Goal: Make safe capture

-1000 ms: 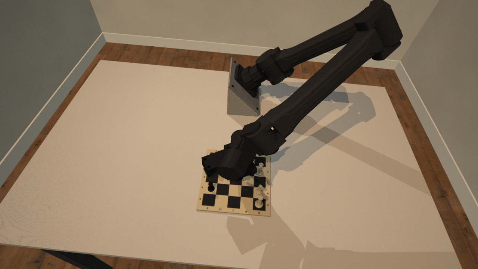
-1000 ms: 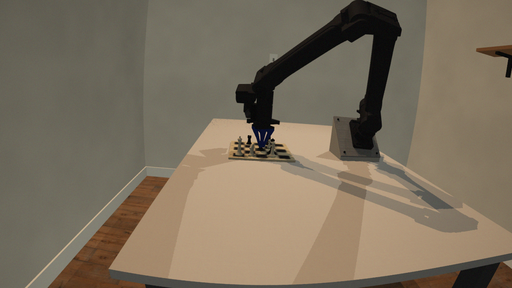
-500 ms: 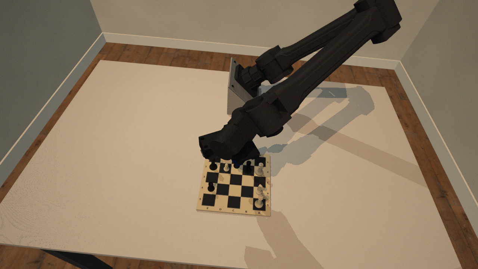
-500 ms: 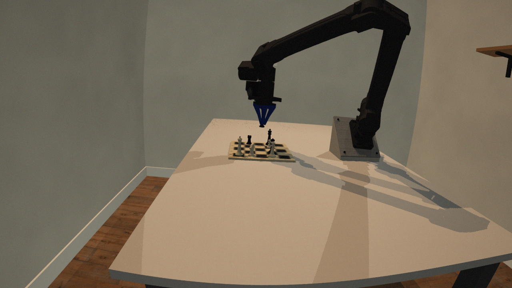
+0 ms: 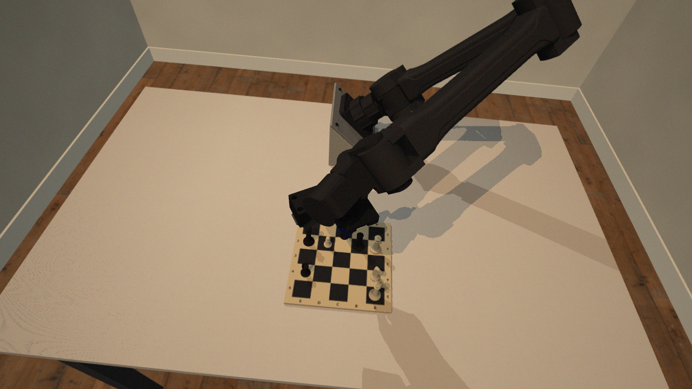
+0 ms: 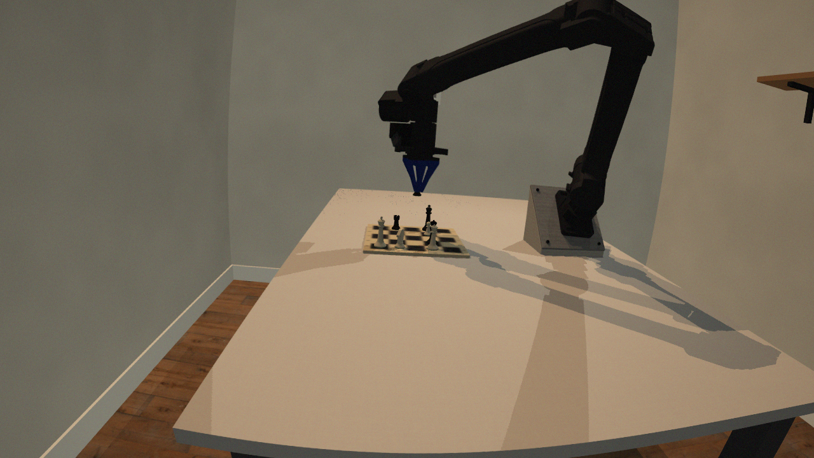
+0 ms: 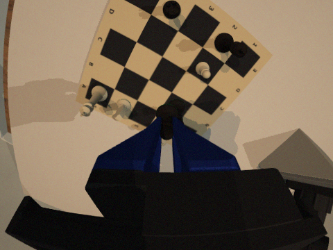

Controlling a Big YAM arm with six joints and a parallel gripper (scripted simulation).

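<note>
Right now the black king is 40 mm behind my hand, 80 mm to the right of it and 80 mm below it. From my hand the other things lie so: white pawn: 30 mm behind, 40 mm to the right, 100 mm below; then black pawn: right at my hand; then chessboard: 120 mm below.
</note>
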